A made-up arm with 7 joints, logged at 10 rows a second.
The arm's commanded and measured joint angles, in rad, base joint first. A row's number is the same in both.
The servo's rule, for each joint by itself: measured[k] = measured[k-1] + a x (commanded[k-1-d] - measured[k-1]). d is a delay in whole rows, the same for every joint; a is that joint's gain. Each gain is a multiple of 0.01, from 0.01 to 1. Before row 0 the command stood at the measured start. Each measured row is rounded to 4 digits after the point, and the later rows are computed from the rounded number. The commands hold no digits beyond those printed.
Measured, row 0:
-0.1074, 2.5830, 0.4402, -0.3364, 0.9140, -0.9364, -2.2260
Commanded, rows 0 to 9:
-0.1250, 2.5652, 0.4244, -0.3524, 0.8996, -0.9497, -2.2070
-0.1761, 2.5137, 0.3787, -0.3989, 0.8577, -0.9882, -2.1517
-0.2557, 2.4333, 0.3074, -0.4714, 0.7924, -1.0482, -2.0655
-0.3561, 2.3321, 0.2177, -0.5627, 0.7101, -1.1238, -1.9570
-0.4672, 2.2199, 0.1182, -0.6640, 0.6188, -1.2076, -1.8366
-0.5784, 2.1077, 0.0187, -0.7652, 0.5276, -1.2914, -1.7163
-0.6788, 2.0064, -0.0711, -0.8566, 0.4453, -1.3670, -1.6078
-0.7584, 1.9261, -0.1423, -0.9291, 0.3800, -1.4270, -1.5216
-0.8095, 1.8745, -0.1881, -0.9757, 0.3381, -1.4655, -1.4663
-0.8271, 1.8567, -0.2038, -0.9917, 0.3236, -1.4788, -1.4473
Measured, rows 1 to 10:
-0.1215, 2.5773, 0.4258, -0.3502, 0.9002, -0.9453, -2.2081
-0.1652, 2.5569, 0.3829, -0.3921, 0.8594, -0.9740, -2.1551
-0.2376, 2.5173, 0.3142, -0.4603, 0.7951, -1.0237, -2.0709
-0.3324, 2.4580, 0.2264, -0.5484, 0.7135, -1.0908, -1.9638
-0.4402, 2.3818, 0.1279, -0.6478, 0.6226, -1.1691, -1.8442
-0.5508, 2.2941, 0.0285, -0.7488, 0.5314, -1.2510, -1.7240
-0.6532, 2.2020, -0.0621, -0.8415, 0.4487, -1.3287, -1.6148
-0.7374, 2.1137, -0.1351, -0.9168, 0.3827, -1.3946, -1.5272
-0.7951, 2.0372, -0.1833, -0.9675, 0.3399, -1.4421, -1.4700
-0.8207, 1.9794, -0.2020, -0.9883, 0.3243, -1.4667, -1.4487
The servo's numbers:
d 0
a 0.80 0.32 0.91 0.86 0.96 0.67 0.94

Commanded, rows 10 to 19:
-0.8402, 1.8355, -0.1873, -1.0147, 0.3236, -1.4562, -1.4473
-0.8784, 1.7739, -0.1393, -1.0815, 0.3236, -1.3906, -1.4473
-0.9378, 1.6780, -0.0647, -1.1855, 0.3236, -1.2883, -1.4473
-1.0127, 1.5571, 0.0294, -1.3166, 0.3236, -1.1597, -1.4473
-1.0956, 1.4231, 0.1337, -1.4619, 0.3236, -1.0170, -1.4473
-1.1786, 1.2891, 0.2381, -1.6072, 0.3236, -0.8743, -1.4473
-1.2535, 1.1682, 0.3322, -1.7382, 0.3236, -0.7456, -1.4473
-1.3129, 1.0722, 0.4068, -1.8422, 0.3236, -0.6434, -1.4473
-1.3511, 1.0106, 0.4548, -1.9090, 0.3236, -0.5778, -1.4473
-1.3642, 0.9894, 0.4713, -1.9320, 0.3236, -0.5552, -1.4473
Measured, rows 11 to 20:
-0.8363, 1.9334, -0.1886, -1.0110, 0.3236, -1.4597, -1.4474
-0.8700, 1.8824, -0.1437, -1.0716, 0.3236, -1.4134, -1.4473
-0.9242, 1.8170, -0.0718, -1.1696, 0.3236, -1.3296, -1.4473
-0.9950, 1.7338, 0.0203, -1.2960, 0.3236, -1.2158, -1.4473
-1.0755, 1.6344, 0.1235, -1.4387, 0.3236, -1.0826, -1.4473
-1.1580, 1.5239, 0.2278, -1.5836, 0.3236, -0.9430, -1.4473
-1.2344, 1.4101, 0.3228, -1.7166, 0.3236, -0.8107, -1.4473
-1.2972, 1.3020, 0.3992, -1.8246, 0.3236, -0.6986, -1.4473
-1.3403, 1.2088, 0.4498, -1.8972, 0.3236, -0.6177, -1.4473
-1.3594, 1.1386, 0.4694, -1.9271, 0.3236, -0.5758, -1.4473

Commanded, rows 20 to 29:
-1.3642, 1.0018, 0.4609, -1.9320, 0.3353, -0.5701, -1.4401
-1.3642, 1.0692, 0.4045, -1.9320, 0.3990, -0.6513, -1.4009
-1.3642, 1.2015, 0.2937, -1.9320, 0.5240, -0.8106, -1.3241
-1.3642, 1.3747, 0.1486, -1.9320, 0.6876, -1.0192, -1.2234
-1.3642, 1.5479, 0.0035, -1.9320, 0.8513, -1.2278, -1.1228
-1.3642, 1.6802, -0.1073, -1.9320, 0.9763, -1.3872, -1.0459
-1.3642, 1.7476, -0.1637, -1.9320, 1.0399, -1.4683, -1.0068
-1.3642, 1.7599, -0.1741, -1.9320, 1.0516, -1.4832, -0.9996
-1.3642, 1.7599, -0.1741, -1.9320, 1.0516, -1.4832, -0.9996
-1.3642, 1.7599, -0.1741, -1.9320, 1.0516, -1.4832, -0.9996
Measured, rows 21 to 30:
-1.3632, 1.0948, 0.4617, -1.9313, 0.3348, -0.5720, -1.4405
-1.3640, 1.0866, 0.4096, -1.9319, 0.3964, -0.6251, -1.4033
-1.3642, 1.1234, 0.3041, -1.9320, 0.5189, -0.7494, -1.3289
-1.3642, 1.2038, 0.1626, -1.9320, 0.6809, -0.9302, -1.2297
-1.3642, 1.3139, 0.0178, -1.9320, 0.8445, -1.1296, -1.1292
-1.3642, 1.4311, -0.0960, -1.9320, 0.9710, -1.3022, -1.0509
-1.3642, 1.5324, -0.1576, -1.9320, 1.0371, -1.4135, -1.0094
-1.3642, 1.6052, -0.1726, -1.9320, 1.0510, -1.4602, -1.0002
-1.3642, 1.6547, -0.1740, -1.9320, 1.0516, -1.4756, -0.9996
-1.3642, 1.6884, -0.1741, -1.9320, 1.0516, -1.4807, -0.9996

